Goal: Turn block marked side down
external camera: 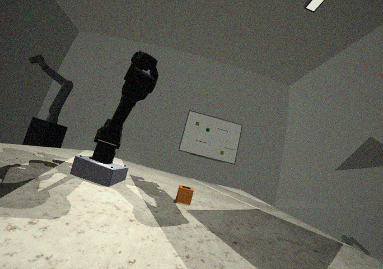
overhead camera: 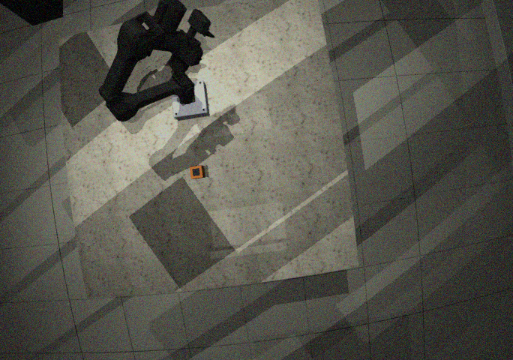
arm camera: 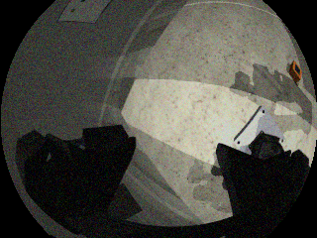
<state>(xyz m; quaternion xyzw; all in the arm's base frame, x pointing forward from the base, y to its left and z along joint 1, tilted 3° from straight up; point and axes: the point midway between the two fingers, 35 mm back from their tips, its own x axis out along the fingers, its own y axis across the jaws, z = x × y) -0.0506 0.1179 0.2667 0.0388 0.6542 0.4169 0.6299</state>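
My gripper tip is 38 cm short of the orange block, 15 cm to the left of it and 26 cm above it.
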